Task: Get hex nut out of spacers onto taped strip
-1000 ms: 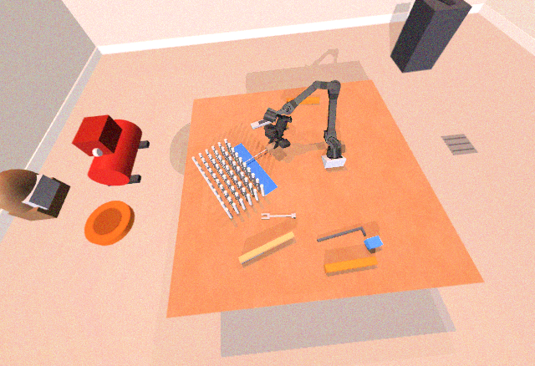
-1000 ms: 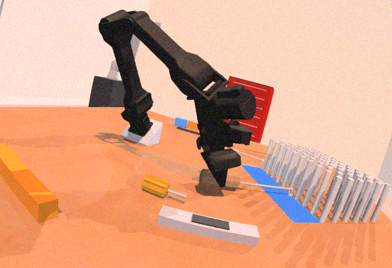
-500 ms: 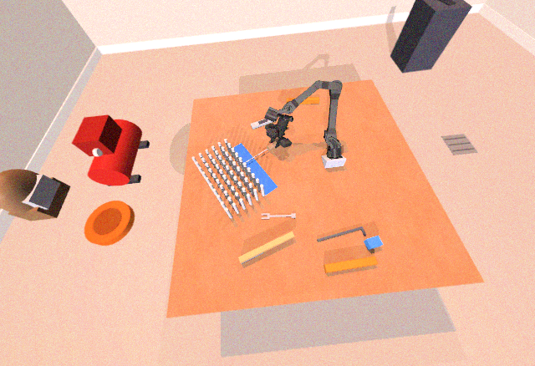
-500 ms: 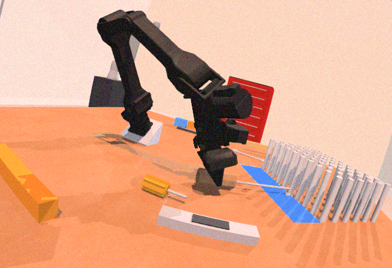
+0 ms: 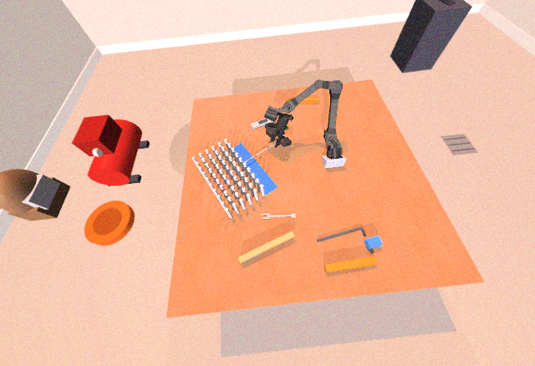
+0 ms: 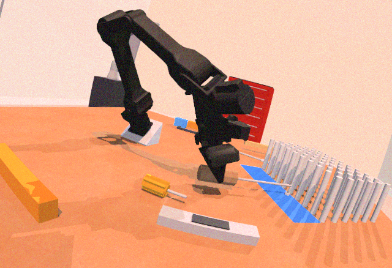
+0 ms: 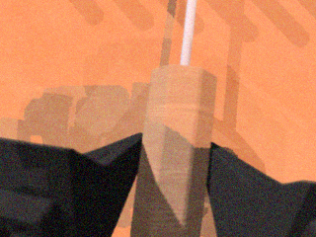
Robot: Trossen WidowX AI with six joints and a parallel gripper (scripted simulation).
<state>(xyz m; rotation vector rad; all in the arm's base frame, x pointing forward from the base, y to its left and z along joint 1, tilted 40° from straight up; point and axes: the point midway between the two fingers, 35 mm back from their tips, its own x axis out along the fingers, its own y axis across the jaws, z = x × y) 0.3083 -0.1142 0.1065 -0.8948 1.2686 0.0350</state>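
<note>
The wooden-handled tool lies 9 cm ahead of my gripper tip and 5 cm to the left of it. From my gripper tip the other things lie so: hex nut: 18 cm ahead, 10 cm to the left, 2 cm below; blue taped strip: 14 cm ahead, 12 cm to the left, 2 cm below; yellow-handled screwdriver: 15 cm to the right, 8 cm behind.
</note>
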